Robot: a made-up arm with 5 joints. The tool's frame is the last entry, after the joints.
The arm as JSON. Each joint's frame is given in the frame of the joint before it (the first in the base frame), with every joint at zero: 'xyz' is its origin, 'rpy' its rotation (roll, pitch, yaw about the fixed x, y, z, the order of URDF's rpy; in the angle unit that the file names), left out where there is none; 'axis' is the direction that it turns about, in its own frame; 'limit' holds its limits. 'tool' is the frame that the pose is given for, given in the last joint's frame.
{
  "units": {
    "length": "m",
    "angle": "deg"
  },
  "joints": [
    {
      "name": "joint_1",
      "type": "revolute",
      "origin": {
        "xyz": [
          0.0,
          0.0,
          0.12
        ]
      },
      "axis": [
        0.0,
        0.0,
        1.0
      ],
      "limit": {
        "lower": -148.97,
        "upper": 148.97
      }
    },
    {
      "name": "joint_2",
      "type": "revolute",
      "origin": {
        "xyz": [
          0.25,
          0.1,
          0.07
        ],
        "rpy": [
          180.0,
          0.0,
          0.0
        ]
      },
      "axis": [
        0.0,
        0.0,
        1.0
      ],
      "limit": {
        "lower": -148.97,
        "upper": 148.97
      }
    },
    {
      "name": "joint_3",
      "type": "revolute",
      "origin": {
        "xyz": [
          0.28,
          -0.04,
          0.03
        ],
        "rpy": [
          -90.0,
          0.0,
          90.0
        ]
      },
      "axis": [
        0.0,
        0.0,
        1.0
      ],
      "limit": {
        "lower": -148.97,
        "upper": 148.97
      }
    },
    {
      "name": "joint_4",
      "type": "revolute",
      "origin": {
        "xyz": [
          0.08,
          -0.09,
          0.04
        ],
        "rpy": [
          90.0,
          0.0,
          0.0
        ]
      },
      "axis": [
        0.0,
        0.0,
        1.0
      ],
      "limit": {
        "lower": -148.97,
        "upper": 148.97
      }
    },
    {
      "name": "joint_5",
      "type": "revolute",
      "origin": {
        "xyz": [
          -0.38,
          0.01,
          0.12
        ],
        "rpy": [
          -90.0,
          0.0,
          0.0
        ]
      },
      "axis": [
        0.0,
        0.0,
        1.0
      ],
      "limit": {
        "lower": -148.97,
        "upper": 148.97
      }
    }
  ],
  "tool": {
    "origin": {
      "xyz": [
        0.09,
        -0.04,
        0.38
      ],
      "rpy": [
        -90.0,
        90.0,
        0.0
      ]
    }
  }
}
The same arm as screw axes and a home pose.
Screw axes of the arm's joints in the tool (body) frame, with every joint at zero. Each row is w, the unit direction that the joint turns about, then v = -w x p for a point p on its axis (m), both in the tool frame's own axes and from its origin. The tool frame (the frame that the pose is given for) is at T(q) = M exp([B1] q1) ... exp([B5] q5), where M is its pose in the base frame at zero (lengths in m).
B1 = (0, 0, 1, -0.35, 0.1, 0)
B2 = (0, 0, -1, 0.25, 0.15, 0)
B3 = (-1, 0, 0, 0, -0.25, -0.21)
B4 = (0, 0, -1, 0.29, 0.39, 0)
B5 = (-1, 0, 0, 0, -0.04, 0.09)
M: xyz 0.1 0.35 -0.09 (m) rpy 0 0 0 (deg, as in URDF)
Joint limits (deg, base to tool): -148.97..148.97 -148.97..148.97 -148.97..148.97 -148.97..148.97 -148.97..148.97

